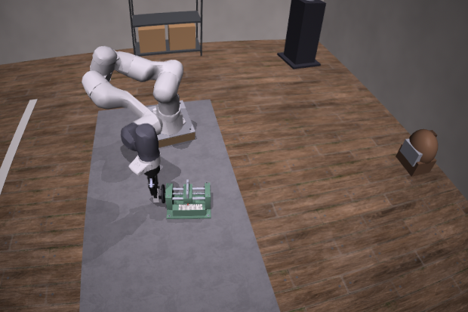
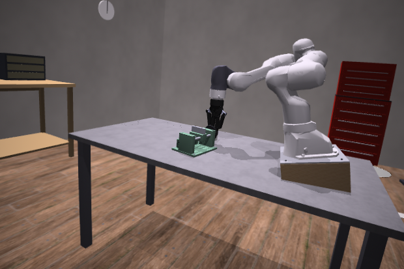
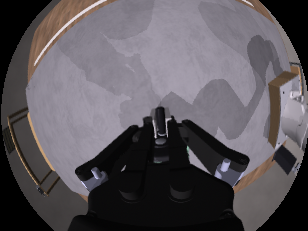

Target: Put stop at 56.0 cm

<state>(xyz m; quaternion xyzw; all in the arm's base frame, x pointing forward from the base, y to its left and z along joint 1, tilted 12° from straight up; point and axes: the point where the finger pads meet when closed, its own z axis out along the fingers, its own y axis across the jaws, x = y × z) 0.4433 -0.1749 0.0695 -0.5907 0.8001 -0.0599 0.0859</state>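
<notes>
Right now my hand is 6 cm short of the stop carriage, 14 cm to the right of it and 3 cm below it. Round my hand: black handwheel (1 cm ahead, 2 cm to the left, 1 cm below).
</notes>
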